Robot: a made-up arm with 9 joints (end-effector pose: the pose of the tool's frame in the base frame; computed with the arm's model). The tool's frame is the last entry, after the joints.
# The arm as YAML. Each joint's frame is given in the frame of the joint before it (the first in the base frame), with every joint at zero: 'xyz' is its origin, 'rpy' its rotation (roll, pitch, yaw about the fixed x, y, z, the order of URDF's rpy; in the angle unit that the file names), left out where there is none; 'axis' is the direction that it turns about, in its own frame. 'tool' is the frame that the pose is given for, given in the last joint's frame.
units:
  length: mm
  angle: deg
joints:
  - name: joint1
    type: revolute
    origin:
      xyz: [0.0, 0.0, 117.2]
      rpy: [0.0, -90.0, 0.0]
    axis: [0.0, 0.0, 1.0]
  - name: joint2
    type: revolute
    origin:
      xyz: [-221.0, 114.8, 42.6]
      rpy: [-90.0, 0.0, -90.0]
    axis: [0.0, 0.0, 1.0]
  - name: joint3
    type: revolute
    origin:
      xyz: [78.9, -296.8, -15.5]
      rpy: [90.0, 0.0, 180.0]
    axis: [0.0, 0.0, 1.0]
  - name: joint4
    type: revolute
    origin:
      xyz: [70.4, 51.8, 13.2]
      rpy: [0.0, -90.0, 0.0]
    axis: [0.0, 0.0, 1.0]
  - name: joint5
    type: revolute
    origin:
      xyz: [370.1, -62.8, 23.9]
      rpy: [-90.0, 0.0, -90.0]
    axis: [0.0, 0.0, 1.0]
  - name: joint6
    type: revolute
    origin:
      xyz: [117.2, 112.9, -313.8]
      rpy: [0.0, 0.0, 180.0]
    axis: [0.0, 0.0, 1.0]
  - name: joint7
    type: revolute
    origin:
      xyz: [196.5, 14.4, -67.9]
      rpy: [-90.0, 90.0, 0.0]
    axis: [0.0, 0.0, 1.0]
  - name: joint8
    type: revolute
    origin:
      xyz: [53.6, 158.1, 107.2]
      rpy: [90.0, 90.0, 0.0]
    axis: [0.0, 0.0, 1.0]
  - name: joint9
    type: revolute
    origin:
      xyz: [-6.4, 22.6, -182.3]
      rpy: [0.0, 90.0, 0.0]
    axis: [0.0, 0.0, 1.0]
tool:
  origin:
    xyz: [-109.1, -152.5, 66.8]
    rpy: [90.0, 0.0, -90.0]
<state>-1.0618 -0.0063 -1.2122 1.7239 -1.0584 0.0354 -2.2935 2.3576 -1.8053</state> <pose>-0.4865 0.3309 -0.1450 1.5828 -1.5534 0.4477</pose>
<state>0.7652 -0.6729 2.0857 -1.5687 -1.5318 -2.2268 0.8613 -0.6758 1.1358</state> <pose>-0.3640 0.4156 -0.2970 -1.6617 -1.2063 0.3280</pose>
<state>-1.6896 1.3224 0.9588 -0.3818 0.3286 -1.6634 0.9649 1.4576 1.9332</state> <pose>-0.0883 0.3278 0.2936 -0.7445 -1.0887 0.1811</pose>
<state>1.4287 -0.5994 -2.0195 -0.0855 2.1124 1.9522 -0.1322 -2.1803 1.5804</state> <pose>-0.1367 -0.3590 -0.5806 2.1680 1.2006 -0.7754</pose>
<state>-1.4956 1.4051 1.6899 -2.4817 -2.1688 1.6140 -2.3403 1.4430 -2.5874</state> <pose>-0.2141 0.3286 0.4196 -0.2483 0.0733 2.1833</pose>
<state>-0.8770 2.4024 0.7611 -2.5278 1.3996 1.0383 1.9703 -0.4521 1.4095</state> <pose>0.6986 -0.0801 -0.2128 0.0774 0.6572 -0.1713</pose>
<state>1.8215 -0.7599 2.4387 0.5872 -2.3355 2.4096 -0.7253 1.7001 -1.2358</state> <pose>-0.2730 -0.5777 -0.3274 1.4142 -1.6055 1.9949</pose>
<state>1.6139 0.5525 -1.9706 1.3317 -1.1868 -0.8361 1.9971 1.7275 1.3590</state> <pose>-0.0498 -0.6321 -0.2354 -1.2115 1.5384 0.2044</pose>
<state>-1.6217 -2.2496 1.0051 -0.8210 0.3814 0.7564 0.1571 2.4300 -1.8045</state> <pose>0.4298 0.2711 0.5444 1.2197 2.2594 1.4972</pose>
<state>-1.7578 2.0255 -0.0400 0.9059 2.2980 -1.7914 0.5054 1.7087 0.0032</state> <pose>0.0848 0.2070 -0.0285 0.0105 2.2604 0.0190</pose>
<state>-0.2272 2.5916 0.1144 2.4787 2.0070 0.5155 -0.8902 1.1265 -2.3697</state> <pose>-0.2486 0.0940 -0.0985 0.1805 -1.8418 0.0760</pose>
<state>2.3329 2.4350 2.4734 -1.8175 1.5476 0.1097 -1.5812 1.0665 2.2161</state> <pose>0.3621 -0.7203 0.5132 1.8379 -1.2313 0.1959</pose>
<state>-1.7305 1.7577 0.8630 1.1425 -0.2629 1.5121 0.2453 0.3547 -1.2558</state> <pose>-0.1428 0.2724 0.1896 -1.6641 -0.4329 0.5619</pose>
